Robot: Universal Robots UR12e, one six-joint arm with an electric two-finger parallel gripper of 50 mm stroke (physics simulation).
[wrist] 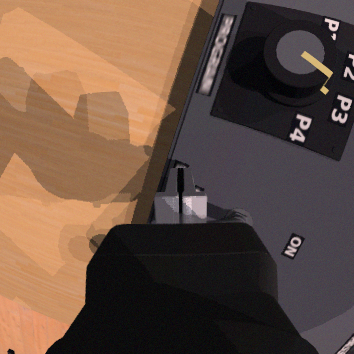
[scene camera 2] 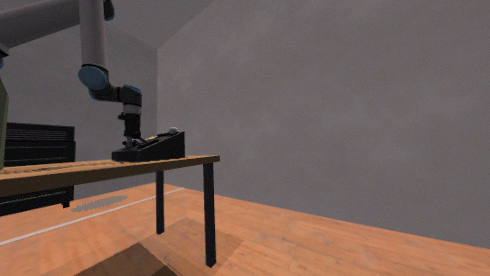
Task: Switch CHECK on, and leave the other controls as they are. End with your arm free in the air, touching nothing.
Scene:
One and the same spot on a dark sloped control console: (wrist: 275, 167) is (scene camera 2: 138, 145).

